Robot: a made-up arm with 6 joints.
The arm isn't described. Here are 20 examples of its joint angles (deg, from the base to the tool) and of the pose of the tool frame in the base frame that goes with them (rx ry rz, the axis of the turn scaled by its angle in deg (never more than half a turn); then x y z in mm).
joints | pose
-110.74 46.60 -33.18 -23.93 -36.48 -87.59 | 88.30 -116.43 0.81 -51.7 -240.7 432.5
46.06 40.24 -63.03 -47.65 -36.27 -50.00 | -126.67 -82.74 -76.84 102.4 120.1 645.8
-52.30 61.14 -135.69 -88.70 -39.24 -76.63 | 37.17 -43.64 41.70 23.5 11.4 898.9
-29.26 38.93 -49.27 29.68 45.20 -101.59 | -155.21 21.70 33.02 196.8 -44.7 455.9
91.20 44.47 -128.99 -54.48 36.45 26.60 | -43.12 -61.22 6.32 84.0 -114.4 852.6
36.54 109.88 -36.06 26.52 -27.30 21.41 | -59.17 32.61 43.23 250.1 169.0 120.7
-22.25 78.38 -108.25 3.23 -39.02 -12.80 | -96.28 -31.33 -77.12 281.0 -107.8 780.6
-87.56 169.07 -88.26 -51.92 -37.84 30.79 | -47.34 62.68 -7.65 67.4 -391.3 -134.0
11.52 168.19 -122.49 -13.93 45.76 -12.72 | -102.12 60.23 88.22 481.5 70.6 -76.0
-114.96 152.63 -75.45 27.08 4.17 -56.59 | -10.34 94.75 -3.03 -102.9 -350.1 -74.7
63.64 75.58 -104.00 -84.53 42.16 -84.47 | 124.09 1.75 35.62 244.2 189.3 701.9
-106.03 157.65 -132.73 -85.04 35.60 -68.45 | 52.04 -122.21 -104.89 -261.2 -575.3 147.2
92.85 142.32 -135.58 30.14 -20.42 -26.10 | -60.85 -66.10 58.40 -35.6 634.4 372.7
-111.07 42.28 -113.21 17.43 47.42 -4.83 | -84.68 62.01 -91.06 60.2 -35.5 792.0
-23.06 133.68 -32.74 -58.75 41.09 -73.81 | 61.23 2.31 -138.02 73.7 -141.9 50.5
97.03 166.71 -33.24 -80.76 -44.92 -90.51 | -10.44 123.56 -41.20 -27.1 0.2 -46.1
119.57 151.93 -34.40 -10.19 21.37 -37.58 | 63.42 16.53 -63.67 -5.8 9.4 -4.7
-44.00 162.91 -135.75 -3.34 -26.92 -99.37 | 152.28 -67.79 0.64 489.6 -463.7 127.8
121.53 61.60 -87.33 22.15 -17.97 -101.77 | -71.61 -110.22 -13.64 -131.4 195.3 716.0
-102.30 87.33 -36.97 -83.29 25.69 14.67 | -46.15 132.40 26.14 -127.7 -270.3 217.3
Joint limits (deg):
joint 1: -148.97..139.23
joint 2: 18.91..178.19
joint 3: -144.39..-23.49
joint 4: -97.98..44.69
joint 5: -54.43..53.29
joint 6: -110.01..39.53
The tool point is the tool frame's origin. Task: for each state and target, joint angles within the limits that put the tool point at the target. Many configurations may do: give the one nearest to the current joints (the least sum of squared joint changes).
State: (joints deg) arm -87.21 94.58 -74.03 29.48 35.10 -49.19
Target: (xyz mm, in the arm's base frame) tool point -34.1 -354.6 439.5
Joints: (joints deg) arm -107.50 74.79 -71.04 23.47 39.16 -49.72
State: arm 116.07 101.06 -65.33 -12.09 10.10 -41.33
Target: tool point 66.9 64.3 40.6
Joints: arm 82.27 131.48 -31.06 -36.97 28.87 -43.92
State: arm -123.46 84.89 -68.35 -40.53 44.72 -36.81
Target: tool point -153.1 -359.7 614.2
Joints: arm -108.33 80.84 -101.51 -40.61 29.56 -35.95
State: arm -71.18 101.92 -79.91 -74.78 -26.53 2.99
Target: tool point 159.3 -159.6 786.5
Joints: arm -53.79 64.93 -105.04 -71.37 -36.25 3.77
